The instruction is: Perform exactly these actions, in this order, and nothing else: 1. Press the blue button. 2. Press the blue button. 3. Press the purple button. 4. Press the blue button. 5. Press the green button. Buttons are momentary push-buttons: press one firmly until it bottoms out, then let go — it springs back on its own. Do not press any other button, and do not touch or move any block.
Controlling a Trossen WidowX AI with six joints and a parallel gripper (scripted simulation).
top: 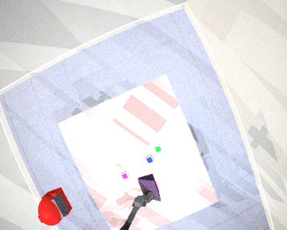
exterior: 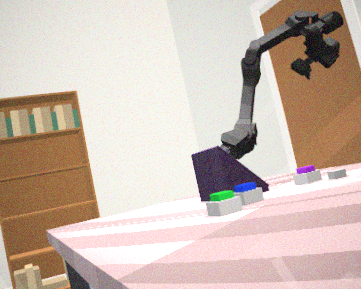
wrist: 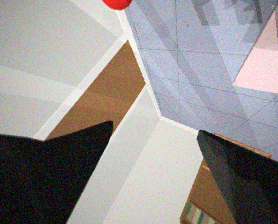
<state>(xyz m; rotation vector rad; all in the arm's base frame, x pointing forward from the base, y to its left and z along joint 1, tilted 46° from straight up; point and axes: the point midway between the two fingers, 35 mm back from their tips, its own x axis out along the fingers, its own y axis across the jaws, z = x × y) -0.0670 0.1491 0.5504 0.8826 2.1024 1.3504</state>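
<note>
The blue button is 320 mm ahead of my gripper tip, 590 mm to the right of it and 310 mm below it. Round my gripper tip: purple button: 270 mm ahead, 370 mm to the right, 310 mm below; then green button: 380 mm ahead, 670 mm to the right, 310 mm below; then small grey block: 340 mm ahead, 350 mm to the right, 330 mm below.
</note>
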